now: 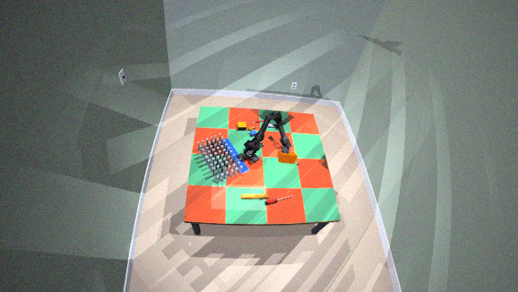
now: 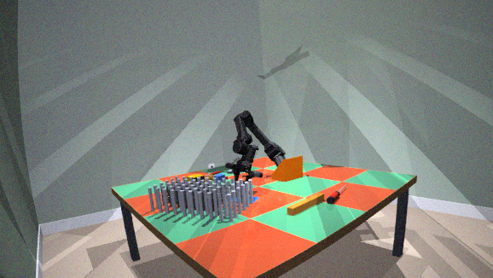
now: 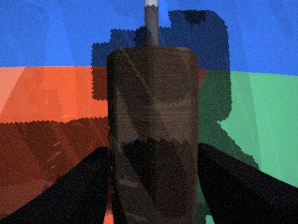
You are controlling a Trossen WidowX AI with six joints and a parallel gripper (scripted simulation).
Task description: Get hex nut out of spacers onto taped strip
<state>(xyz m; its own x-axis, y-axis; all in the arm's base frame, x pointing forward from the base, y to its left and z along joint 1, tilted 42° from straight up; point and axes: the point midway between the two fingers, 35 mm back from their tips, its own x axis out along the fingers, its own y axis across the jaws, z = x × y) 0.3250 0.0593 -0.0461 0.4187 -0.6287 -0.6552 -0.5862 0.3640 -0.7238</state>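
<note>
My gripper tip is 12 cm short of the blue taped strip, 2 cm to the left of it and 4 cm above it. The rest, counted from my gripper tip: blue block: 3 cm behind, 30 cm to the right, 2 cm below; orange level: 11 cm behind, 38 cm to the left, 2 cm below; yellow block: 10 cm ahead, 37 cm to the right, 1 cm below.
</note>
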